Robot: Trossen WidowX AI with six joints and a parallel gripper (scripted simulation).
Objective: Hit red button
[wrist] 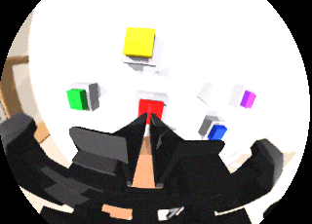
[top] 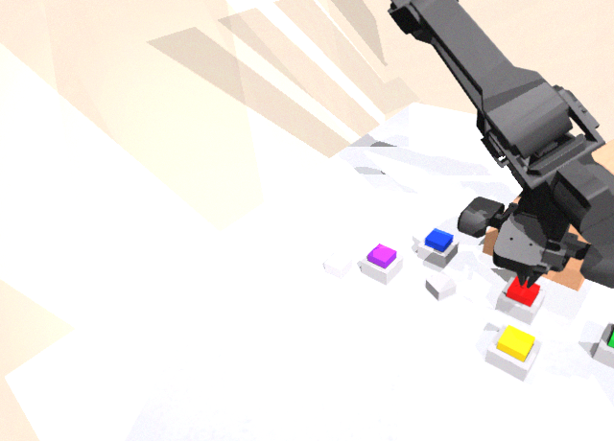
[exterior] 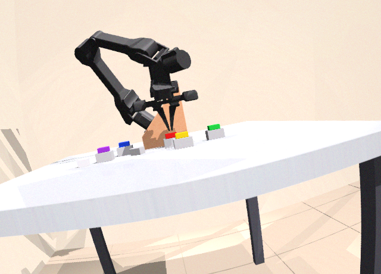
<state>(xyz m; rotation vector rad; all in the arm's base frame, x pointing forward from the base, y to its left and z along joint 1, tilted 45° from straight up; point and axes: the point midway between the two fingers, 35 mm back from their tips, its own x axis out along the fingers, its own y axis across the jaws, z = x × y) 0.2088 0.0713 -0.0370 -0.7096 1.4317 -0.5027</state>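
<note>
The yellow button is 8 cm ahead of my gripper tip, 3 cm to the left of it and 1 cm below it. From my gripper tip the other things lie so: green button 1 cm behind, 12 cm to the left, 1 cm below; then red button 1 cm below; then blue button 2 cm behind, 15 cm to the right, 1 cm below.
</note>
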